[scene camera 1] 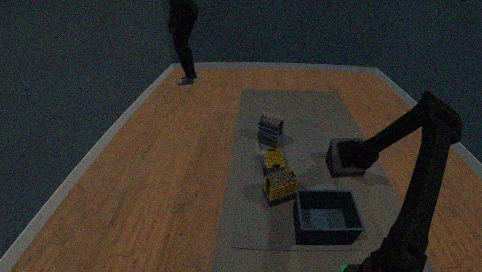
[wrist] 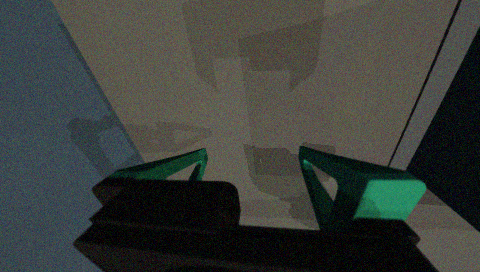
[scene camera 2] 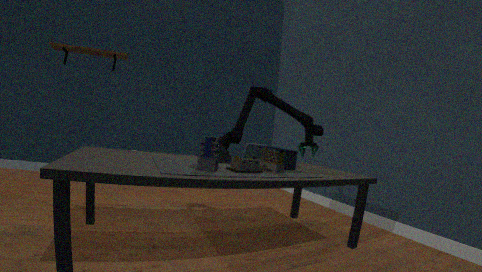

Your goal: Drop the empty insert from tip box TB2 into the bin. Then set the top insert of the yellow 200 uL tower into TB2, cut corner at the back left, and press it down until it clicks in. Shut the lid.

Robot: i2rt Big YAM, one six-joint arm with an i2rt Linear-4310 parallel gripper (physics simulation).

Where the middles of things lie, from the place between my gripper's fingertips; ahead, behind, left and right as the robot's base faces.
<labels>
Right now my hand is 280 mm to the left of the blue bin (scene camera 1: pixel 321 217), 30 mm past it and 20 mm above it. Round my hand: blue-grey insert tower (scene camera 1: pixel 270 128) (820 mm to the right, 70 mm ahead).
</labels>
